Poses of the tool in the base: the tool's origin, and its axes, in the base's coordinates. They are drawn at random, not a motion.
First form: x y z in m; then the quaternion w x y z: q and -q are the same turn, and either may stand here.
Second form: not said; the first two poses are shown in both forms.
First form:
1: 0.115, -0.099, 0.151, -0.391, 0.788, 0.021, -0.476
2: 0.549, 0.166, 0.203, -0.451, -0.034, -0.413, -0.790
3: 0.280, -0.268, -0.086, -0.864, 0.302, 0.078, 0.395
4: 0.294, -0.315, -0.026, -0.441, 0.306, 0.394, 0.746
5: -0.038, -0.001, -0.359, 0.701, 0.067, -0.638, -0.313
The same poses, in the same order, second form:
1: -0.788, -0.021, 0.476, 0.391, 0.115, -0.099, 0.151
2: 0.034, 0.413, 0.790, 0.451, 0.549, 0.166, 0.203
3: -0.302, -0.078, -0.395, 0.864, 0.280, -0.268, -0.086
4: -0.306, -0.394, -0.746, 0.441, 0.294, -0.315, -0.026
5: 0.067, -0.638, -0.313, 0.701, -0.038, -0.001, -0.359
